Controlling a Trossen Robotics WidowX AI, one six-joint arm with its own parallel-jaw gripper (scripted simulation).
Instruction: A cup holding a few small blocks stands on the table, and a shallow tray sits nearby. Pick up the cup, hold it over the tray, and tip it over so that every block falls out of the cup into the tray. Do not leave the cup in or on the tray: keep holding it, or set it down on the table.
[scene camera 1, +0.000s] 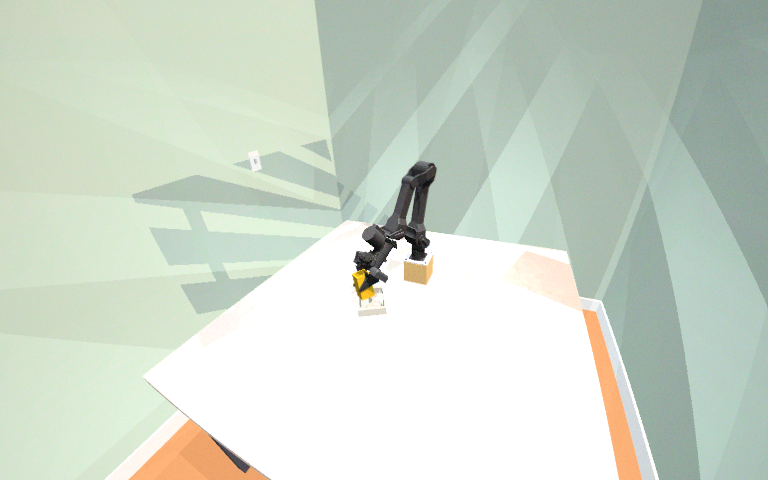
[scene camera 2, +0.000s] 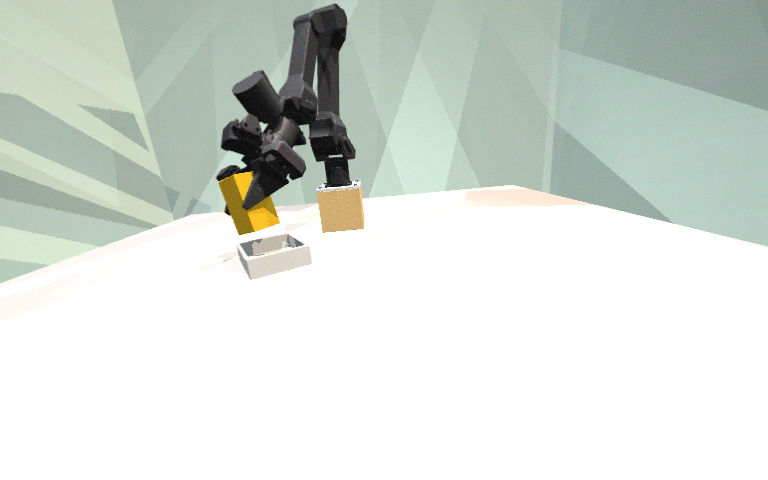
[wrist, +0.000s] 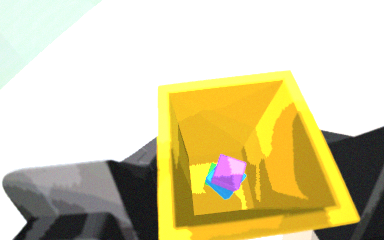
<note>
I see my gripper (scene camera 2: 235, 211), a yellow square cup (scene camera 2: 263, 215) and a purple block (wrist: 228, 174).
The yellow square cup shows as well in the wrist view (wrist: 263, 120). My gripper is seen too in scene camera 1 (scene camera 1: 356, 289) and in the wrist view (wrist: 215, 128). Scene camera 1 misses the purple block, which is hidden by my gripper. Scene camera 2 misses the purple block, which is hidden by my gripper.
</note>
